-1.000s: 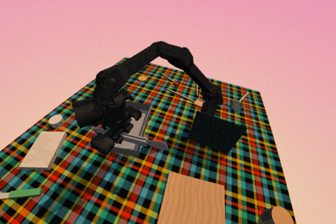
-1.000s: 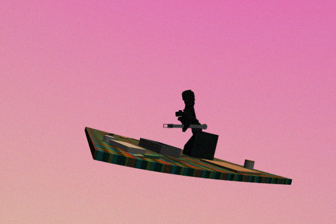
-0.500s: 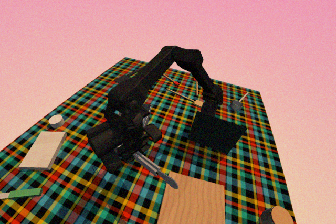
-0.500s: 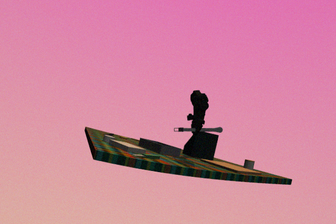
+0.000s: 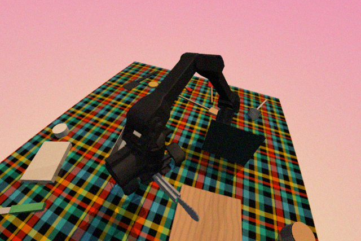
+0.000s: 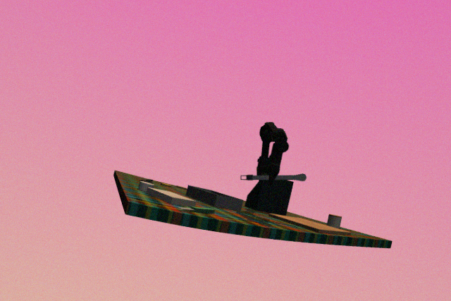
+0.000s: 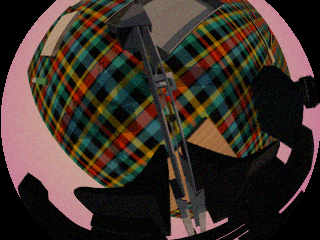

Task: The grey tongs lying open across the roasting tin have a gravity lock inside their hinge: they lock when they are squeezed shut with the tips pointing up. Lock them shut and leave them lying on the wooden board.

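My gripper tip is now 230 mm past the wooden board, 80 mm to the right of it and 150 mm above it. From my gripper tip the other things lie so: pale block (470 mm ahead, 90 mm to the left, 150 mm below); green-handled tool (410 mm ahead, 270 mm to the left, 150 mm below); grey roasting tin (200 mm ahead, 200 mm to the right, 130 mm below).
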